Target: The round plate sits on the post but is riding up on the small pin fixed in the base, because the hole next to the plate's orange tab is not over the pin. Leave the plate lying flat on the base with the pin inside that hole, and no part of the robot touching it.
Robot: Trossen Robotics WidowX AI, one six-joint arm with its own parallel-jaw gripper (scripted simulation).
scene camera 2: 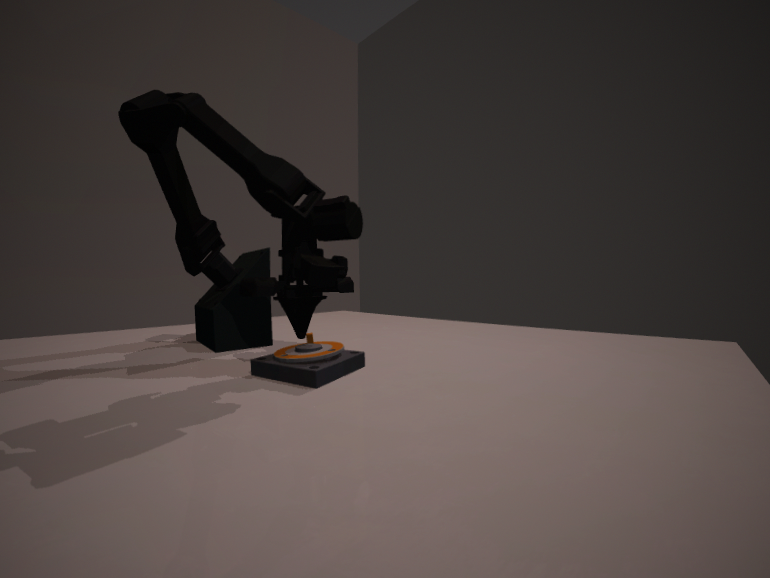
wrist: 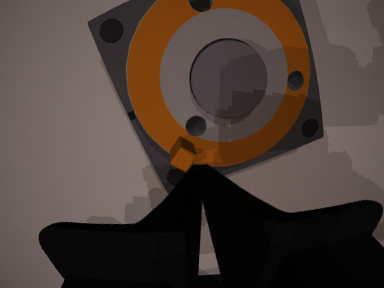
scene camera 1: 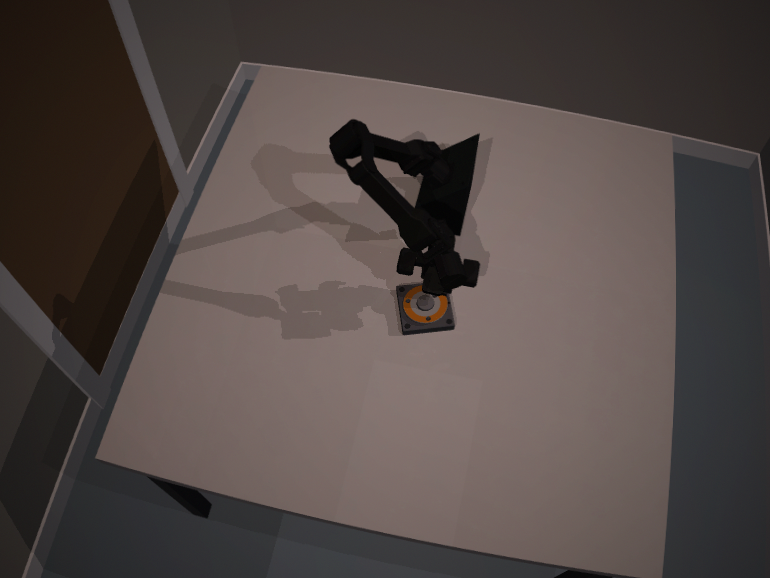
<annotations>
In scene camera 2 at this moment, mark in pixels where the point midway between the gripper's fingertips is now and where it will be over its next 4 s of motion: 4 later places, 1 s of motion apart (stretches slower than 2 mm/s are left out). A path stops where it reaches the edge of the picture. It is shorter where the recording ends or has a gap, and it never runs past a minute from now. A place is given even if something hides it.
My gripper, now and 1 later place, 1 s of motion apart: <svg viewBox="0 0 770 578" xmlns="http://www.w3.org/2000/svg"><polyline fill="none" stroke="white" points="301,338 318,336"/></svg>
</annotations>
